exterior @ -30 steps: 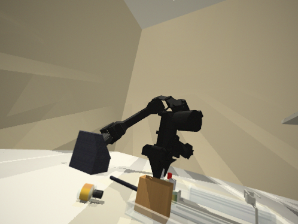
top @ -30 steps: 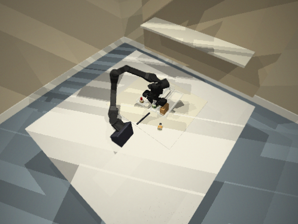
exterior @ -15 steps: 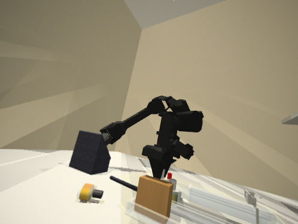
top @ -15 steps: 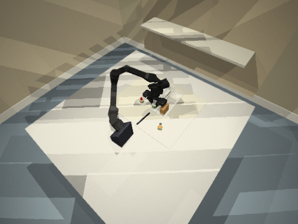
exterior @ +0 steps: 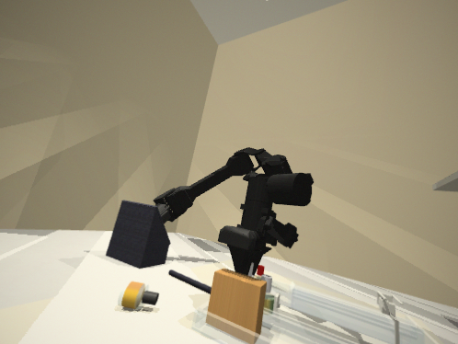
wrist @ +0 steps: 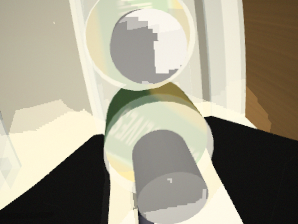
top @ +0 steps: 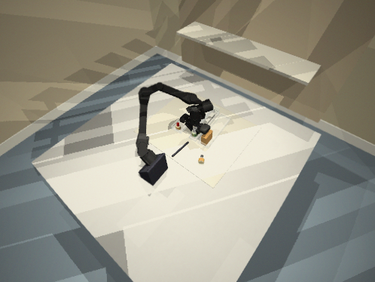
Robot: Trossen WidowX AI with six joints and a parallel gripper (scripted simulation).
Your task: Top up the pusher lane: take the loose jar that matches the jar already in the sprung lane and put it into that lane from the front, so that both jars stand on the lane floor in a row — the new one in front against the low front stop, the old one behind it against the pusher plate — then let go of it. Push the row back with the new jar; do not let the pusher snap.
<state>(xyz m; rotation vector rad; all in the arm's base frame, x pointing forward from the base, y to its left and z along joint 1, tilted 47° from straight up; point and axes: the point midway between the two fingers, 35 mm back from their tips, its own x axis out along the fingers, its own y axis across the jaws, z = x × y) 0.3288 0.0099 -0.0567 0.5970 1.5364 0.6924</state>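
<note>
My gripper tip is 2 cm short of the brown block and 8 cm to the left of it. The rest, counted from my gripper tip: black rod 13 cm behind, 1 cm to the left, 4 cm below.
</note>
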